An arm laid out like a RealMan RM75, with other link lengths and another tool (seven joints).
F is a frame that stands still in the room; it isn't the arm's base.
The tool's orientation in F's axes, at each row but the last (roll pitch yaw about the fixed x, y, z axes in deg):
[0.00 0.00 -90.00]
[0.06 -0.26 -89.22]
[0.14 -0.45 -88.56]
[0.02 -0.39 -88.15]
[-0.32 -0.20 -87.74]
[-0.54 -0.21 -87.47]
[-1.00 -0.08 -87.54]
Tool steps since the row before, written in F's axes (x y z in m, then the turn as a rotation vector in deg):
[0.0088 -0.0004 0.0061 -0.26 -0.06 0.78]
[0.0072 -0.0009 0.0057 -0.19 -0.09 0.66]
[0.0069 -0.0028 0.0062 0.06 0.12 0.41]
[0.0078 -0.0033 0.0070 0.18 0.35 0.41]
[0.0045 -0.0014 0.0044 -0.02 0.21 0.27]
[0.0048 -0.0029 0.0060 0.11 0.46 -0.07]
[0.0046 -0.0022 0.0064 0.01 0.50 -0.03]
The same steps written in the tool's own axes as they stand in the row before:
[0.0004 0.0088 0.0061 0.06 -0.26 0.78]
[0.0010 0.0072 0.0057 0.09 -0.19 0.66]
[0.0030 0.0068 0.0062 -0.12 0.06 0.41]
[0.0036 0.0077 0.0070 -0.34 0.19 0.41]
[0.0016 0.0044 0.0044 -0.21 -0.01 0.27]
[0.0031 0.0046 0.0060 -0.45 0.13 -0.07]
[0.0024 0.0044 0.0065 -0.50 0.03 -0.03]

